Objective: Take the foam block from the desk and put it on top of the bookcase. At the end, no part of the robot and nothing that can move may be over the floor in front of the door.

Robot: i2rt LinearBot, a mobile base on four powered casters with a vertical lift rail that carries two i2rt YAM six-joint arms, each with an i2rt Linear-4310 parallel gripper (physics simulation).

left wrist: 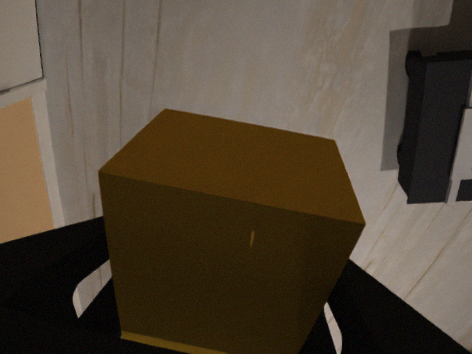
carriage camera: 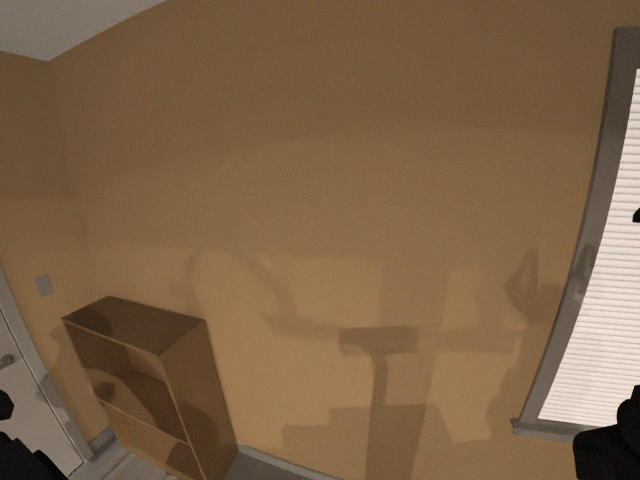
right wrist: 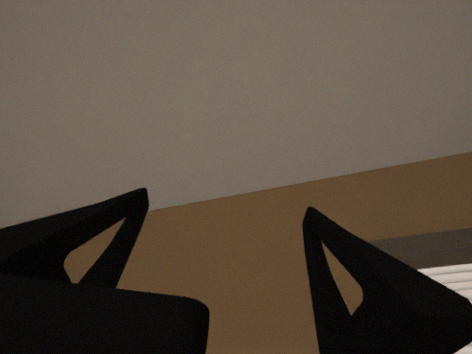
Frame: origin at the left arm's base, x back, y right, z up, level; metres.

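Where they show: left gripper, fingertip midpoint: (left wrist: pixel 232 220); right gripper, fingertip midpoint: (right wrist: pixel 226 205).
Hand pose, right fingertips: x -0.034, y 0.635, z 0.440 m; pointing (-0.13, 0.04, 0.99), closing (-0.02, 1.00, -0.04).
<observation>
Things, the pixels of their top centre, and the offset from my right fingertips. "spot": a spot on its surface instead. Level surfaces: height alone.
- yellow-brown foam block, middle of its top: (left wrist: pixel 209 318) dx -0.082, dy -1.036, dz -0.541 m
- window, surface spot: (carriage camera: pixel 607 310) spot: dx -0.410, dy +0.563, dz -0.455 m
- pale floor, its level: dz -1.797 m
The yellow-brown foam block (left wrist: pixel 225 215) fills the middle of the left wrist view, high over the floor. My left gripper is shut on it; the block hides the fingertips, and black finger parts show on both sides. The brown bookcase (carriage camera: pixel 190 382) stands against the wall at the lower left of the carriage view, with its bare top surface showing. The door (carriage camera: pixel 25 403) (left wrist: pixel 17 45) is left of the bookcase in the carriage view and at the upper left in the left wrist view. My right gripper (right wrist: pixel 226 205) is open and empty, facing wall and ceiling. The desk does not show.
A window (carriage camera: pixel 607 310) with a grey frame is at the right in the carriage view. The dark mobile base (left wrist: pixel 435 130) stands on the pale floor (left wrist: pixel 240 60) at the right in the left wrist view. Black arm parts show at both lower corners of the carriage view.
</observation>
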